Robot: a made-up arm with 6 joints.
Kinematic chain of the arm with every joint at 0, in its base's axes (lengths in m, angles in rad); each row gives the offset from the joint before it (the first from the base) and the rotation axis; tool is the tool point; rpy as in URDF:
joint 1: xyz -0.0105 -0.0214 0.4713 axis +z
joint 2: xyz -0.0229 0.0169 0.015 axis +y
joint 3: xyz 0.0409 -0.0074 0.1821 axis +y
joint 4: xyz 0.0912 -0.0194 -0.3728 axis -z
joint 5: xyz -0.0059 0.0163 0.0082 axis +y
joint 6: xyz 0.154 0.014 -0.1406 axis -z
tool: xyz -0.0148 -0.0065 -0.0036 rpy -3.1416 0 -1.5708
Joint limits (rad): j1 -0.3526..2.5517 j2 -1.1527..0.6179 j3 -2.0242..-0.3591 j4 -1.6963..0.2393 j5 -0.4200..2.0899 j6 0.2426..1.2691
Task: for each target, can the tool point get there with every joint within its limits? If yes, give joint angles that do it. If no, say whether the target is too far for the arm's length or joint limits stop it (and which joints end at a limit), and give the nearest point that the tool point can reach.
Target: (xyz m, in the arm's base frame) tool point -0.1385 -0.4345 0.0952
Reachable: no: joint limits stop it (at a limit: joint 1, joint 2, joint 3, joint 6) | nearest point -0.0173 -0.2413 0.1704 | short by 0.240 m
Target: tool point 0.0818 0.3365 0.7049
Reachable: yes | joints 1.4952 -0.8759 -0.9487 -0.6090 1.5941 1.0407
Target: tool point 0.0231 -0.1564 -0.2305
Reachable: no: joint limits stop it (at a limit: joint 1, joint 2, joint 4, joint 6) | nearest point 0.0532 -0.1105 0.0451 | short by 0.281 m
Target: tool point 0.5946 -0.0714 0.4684
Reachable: yes | joints -0.0759 0.3374 -1.5312 -0.4107 0.9968 0.3458
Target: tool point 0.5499 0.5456 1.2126
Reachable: no: too far | nearest point 0.3631 0.3566 0.9773 | short by 0.355 m
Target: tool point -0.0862 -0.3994 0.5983
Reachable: no: joint limits stop it (at a limit: joint 1, joint 2, joint 3, joint 5) | nearest point 0.1457 -0.3018 0.6231 | short by 0.253 m
